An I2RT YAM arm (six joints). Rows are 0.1 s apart.
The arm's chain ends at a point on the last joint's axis. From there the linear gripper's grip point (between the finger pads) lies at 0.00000 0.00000 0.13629 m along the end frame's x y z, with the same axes.
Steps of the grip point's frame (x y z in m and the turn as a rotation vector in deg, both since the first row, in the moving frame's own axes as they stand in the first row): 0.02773, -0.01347, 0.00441, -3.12, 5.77, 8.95; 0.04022, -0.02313, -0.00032, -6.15, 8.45, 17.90; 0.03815, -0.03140, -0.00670, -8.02, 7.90, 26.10; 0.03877, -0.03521, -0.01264, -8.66, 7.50, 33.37; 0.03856, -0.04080, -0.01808, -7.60, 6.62, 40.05; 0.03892, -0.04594, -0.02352, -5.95, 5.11, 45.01; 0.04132, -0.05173, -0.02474, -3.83, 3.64, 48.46; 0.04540, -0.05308, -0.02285, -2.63, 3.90, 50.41; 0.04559, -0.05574, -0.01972, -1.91, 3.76, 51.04
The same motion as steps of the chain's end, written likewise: 0.01467, -0.02191, 0.00530, -3.12, 5.77, 8.95; 0.02282, -0.04055, 0.00192, -6.15, 8.45, 17.90; 0.02438, -0.05390, -0.00412, -8.02, 7.90, 26.10; 0.02785, -0.05957, -0.01000, -8.66, 7.50, 33.37; 0.03019, -0.06262, -0.01606, -7.60, 6.62, 40.05; 0.03328, -0.06317, -0.02231, -5.95, 5.11, 45.01; 0.03729, -0.06323, -0.02419, -3.83, 3.64, 48.46; 0.03986, -0.06238, -0.02242, -2.63, 3.90, 50.41; 0.03968, -0.06343, -0.01937, -1.91, 3.76, 51.04
